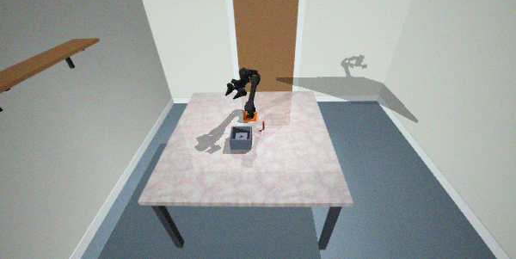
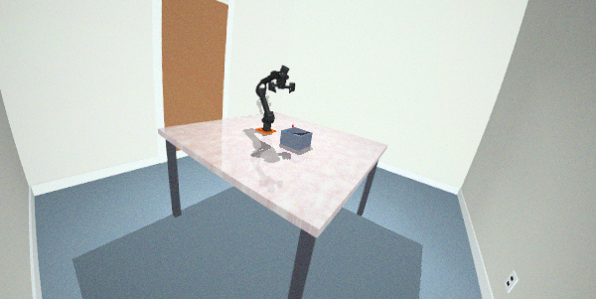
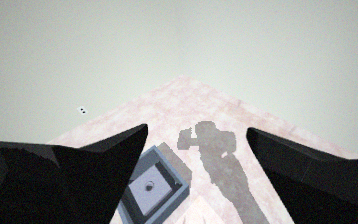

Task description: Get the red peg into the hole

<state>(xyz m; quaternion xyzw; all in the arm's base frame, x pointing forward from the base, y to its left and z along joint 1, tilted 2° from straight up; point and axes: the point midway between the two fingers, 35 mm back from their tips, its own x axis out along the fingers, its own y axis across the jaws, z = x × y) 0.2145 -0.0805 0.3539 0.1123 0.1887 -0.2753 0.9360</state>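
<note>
Right now my gripper tip is 310 mm above the red peg, 230 mm to the right of it and 90 mm past it. Round my gripper tip: grey box: 320 mm below, 90 mm to the left, 90 mm ahead; plate: 310 mm below, 90 mm to the left, 90 mm ahead.
</note>
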